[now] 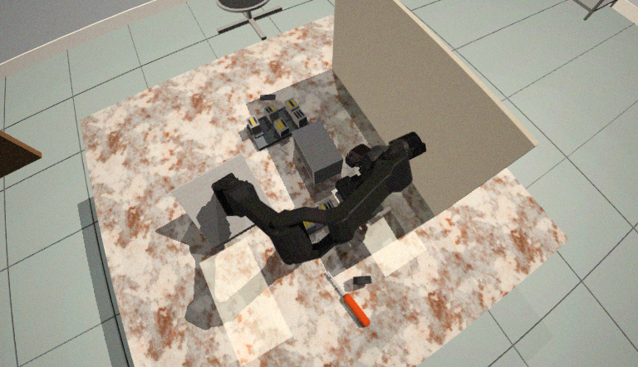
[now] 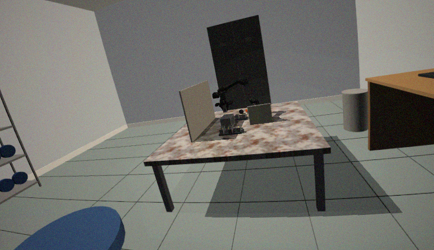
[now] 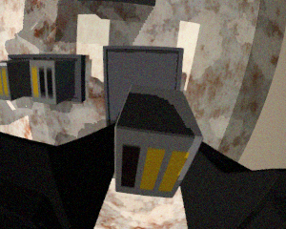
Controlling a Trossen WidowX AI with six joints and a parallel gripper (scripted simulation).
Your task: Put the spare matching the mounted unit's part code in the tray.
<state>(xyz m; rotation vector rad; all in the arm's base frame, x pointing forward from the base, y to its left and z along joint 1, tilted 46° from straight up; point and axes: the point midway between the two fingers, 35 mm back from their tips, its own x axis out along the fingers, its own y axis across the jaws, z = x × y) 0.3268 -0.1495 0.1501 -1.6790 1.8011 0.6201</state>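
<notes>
Right now my gripper tip is 10 cm above the dark tray and 1 cm past it. Also, from my gripper tip: spare 3 cm above; then grey mounted unit 21 cm to the left, 5 cm below, 4 cm behind; then tall beige panel 21 cm ahead, 17 cm to the left, 12 cm above.
</notes>
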